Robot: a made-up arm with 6 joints. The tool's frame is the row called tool. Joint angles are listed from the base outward. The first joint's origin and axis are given. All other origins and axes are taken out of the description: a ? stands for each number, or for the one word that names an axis. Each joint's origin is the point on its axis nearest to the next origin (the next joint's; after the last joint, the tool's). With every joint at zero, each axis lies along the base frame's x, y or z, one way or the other. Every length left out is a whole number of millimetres.
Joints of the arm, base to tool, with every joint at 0 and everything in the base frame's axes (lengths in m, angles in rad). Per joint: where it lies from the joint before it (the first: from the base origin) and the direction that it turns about. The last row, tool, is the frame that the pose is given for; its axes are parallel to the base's.
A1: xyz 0 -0.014 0.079 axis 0 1 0
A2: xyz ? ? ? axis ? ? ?
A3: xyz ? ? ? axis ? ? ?
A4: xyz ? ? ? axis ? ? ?
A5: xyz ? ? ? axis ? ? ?
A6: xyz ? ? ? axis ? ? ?
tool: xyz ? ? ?
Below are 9 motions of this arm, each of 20 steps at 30 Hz.
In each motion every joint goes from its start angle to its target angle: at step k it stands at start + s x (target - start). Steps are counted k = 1, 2, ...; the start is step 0. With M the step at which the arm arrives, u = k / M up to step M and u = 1 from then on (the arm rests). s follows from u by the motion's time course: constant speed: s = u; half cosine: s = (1 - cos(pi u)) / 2; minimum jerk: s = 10 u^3 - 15 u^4 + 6 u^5.
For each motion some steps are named. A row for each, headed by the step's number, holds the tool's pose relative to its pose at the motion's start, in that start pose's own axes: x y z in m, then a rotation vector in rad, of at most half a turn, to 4 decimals.
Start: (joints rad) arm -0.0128 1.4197 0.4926 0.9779 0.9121 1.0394
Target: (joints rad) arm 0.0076 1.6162 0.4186 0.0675 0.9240 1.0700
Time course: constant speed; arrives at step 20
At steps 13, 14, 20:
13: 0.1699 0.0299 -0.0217 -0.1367 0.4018 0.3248
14: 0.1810 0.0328 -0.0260 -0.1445 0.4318 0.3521
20: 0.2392 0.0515 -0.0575 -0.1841 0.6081 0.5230

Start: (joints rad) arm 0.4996 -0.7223 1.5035 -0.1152 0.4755 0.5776
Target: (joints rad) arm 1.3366 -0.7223 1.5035 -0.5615 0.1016 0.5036
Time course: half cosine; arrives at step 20
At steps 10, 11, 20:
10: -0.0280 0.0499 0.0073 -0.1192 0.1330 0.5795
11: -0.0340 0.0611 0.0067 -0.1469 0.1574 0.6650
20: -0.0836 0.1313 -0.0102 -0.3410 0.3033 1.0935

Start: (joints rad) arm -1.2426 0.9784 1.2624 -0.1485 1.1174 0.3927
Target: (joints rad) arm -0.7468 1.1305 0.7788 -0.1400 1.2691 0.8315
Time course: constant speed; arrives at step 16
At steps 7, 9, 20:
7: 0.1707 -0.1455 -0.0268 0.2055 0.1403 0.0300
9: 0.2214 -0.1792 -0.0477 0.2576 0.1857 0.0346
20: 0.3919 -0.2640 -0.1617 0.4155 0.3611 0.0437

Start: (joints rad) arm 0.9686 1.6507 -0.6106 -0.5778 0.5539 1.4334
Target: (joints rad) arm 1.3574 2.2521 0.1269 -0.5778 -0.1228 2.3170
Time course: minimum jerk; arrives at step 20
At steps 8, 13, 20:
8: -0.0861 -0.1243 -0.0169 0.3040 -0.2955 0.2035
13: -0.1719 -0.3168 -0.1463 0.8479 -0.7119 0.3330
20: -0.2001 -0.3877 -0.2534 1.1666 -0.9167 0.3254

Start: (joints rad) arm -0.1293 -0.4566 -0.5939 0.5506 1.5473 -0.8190
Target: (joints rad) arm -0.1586 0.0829 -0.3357 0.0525 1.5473 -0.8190
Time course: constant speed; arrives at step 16
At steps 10, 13, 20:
10: -0.0028 0.1576 -0.0465 -0.5631 -0.0157 -0.1021
13: -0.0061 0.1903 -0.0763 -0.7272 -0.0397 -0.1204
20: -0.0108 0.2144 -0.1106 -0.8879 -0.0730 -0.1326

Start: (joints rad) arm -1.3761 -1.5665 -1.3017 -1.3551 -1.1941 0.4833
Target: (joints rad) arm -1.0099 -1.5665 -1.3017 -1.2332 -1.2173 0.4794
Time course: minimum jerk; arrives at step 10
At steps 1, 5, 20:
1: 0.0006 0.0009 -0.0004 -0.0024 0.0003 -0.0020
5: 0.0386 0.0495 -0.0279 -0.1412 0.0209 -0.1137
20: 0.0846 0.0896 -0.0635 -0.2832 0.0531 -0.2241

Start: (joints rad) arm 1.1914 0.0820 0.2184 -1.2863 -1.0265 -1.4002
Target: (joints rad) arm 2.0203 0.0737 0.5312 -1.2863 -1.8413 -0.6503
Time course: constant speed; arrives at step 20
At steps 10, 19, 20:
10: -0.1511 -0.0189 0.0556 -0.1829 -0.0971 0.4158
19: -0.2309 -0.1336 0.1277 -0.1696 -0.2191 0.8881
20: -0.2333 -0.1507 0.1363 -0.1554 -0.2332 0.9433

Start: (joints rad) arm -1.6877 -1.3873 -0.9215 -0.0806 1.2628 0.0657
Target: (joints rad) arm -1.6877 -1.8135 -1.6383 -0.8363 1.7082 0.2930
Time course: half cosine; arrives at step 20
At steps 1, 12, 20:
1: 0.0023 0.0005 0.0005 -0.0013 0.0037 -0.0039
12: 0.2407 0.0200 -0.0266 -0.1791 0.3614 -0.2178
20: 0.3267 0.0227 -0.0897 -0.2798 0.4844 -0.1750

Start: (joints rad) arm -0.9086 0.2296 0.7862 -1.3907 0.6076 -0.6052
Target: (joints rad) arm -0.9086 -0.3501 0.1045 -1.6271 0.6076 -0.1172
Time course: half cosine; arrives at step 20
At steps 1, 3, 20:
1: -0.0001 -0.0007 0.0016 -0.0018 0.0021 0.0032
3: -0.0010 -0.0067 0.0139 -0.0151 0.0184 0.0292
20: 0.0921 -0.1621 0.2210 -0.0339 0.2504 0.6500

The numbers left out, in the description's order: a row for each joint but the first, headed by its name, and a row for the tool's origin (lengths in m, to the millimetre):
A2: xyz 0.049 0 0.009, axis 0 0 1
A3: xyz -0.136 0.089 0, axis -1 0 0
A4: xyz 0 0.069 0.235, axis 0 -1 0
A5: xyz -0.023 0 0.058, axis 0 0 -1
A6: xyz -0.072 0.046 0, axis 0 -1 0
tool: xyz -0.046 0 0.302

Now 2 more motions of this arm.
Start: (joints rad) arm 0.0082 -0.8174 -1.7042 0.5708 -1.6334 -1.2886
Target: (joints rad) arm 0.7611 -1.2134 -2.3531 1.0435 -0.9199 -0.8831
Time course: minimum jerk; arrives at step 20
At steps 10, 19, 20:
10: -0.0053 0.0547 -0.0155 0.2674 -0.1652 -0.6480
19: 0.0107 0.2044 -0.0653 0.2235 -0.4934 -1.2651
20: 0.0108 0.2048 -0.0654 0.2231 -0.4943 -1.2664

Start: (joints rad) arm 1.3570 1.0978 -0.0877 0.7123 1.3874 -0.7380
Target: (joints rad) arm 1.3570 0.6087 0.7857 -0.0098 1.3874 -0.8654
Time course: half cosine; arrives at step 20
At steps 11, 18, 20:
11: -0.0854 0.1989 -0.2813 -0.3892 -0.4164 -0.3879
18: 0.0012 0.3066 -0.4876 -0.5718 -0.6949 -0.7937
20: 0.0101 0.3115 -0.4989 -0.5802 -0.7117 -0.8215

